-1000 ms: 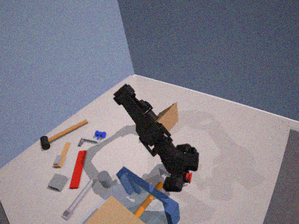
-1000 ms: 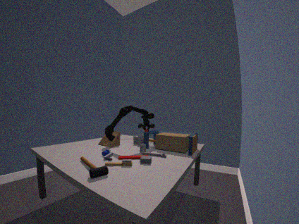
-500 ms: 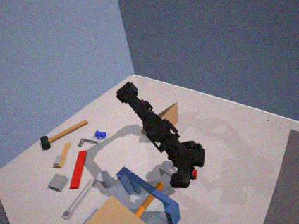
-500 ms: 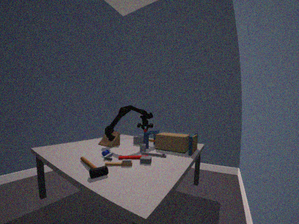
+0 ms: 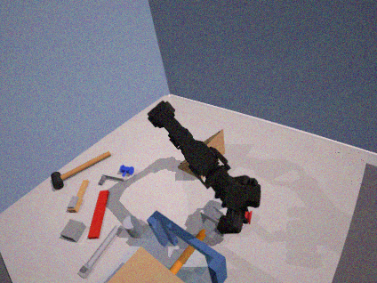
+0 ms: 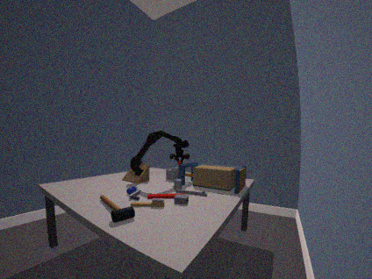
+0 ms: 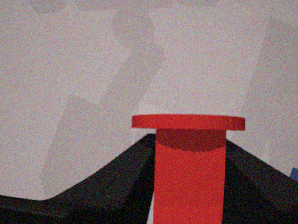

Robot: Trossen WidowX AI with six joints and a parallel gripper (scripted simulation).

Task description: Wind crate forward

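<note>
Now: gripper tip 10 mm short of the winch handle, 50 mm to the left of it and 30 mm above it. The rest, counted from my gripper tip: red knob: 10 mm ahead, 20 mm to the right; grey winch: 10 mm behind, 130 mm to the right, 100 mm below; blue steel frame: 160 mm ahead, 100 mm to the right, 30 mm below.
</note>
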